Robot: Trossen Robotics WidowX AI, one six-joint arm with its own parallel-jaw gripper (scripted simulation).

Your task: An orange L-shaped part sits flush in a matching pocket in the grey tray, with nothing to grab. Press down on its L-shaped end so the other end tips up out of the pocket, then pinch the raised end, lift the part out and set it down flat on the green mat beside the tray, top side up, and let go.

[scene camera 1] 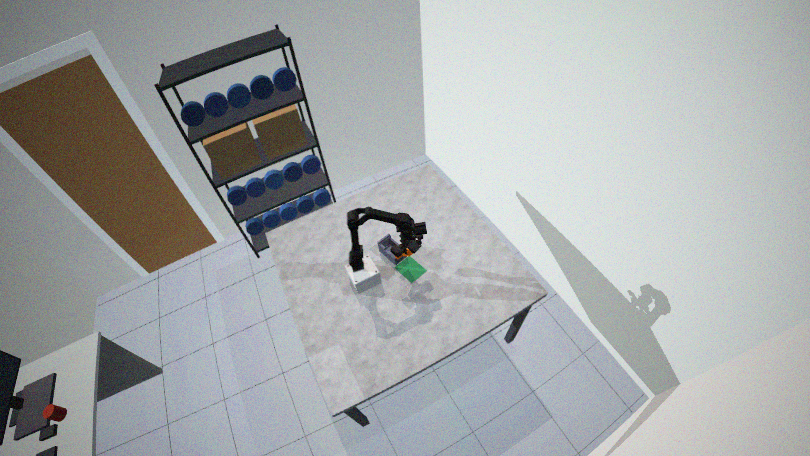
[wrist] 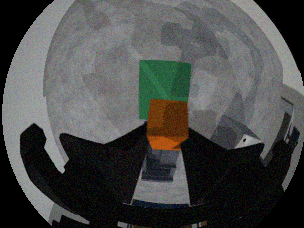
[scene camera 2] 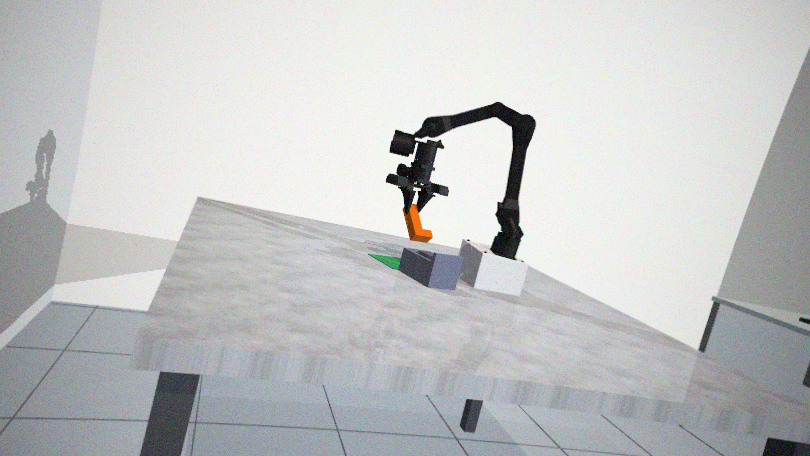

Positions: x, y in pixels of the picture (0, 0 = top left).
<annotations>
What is the gripper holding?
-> An orange L-shaped part.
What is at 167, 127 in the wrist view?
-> An orange L-shaped part.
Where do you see a green mat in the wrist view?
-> At 166, 80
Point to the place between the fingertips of the gripper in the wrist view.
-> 165, 127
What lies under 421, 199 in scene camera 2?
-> The gripper.
</annotations>
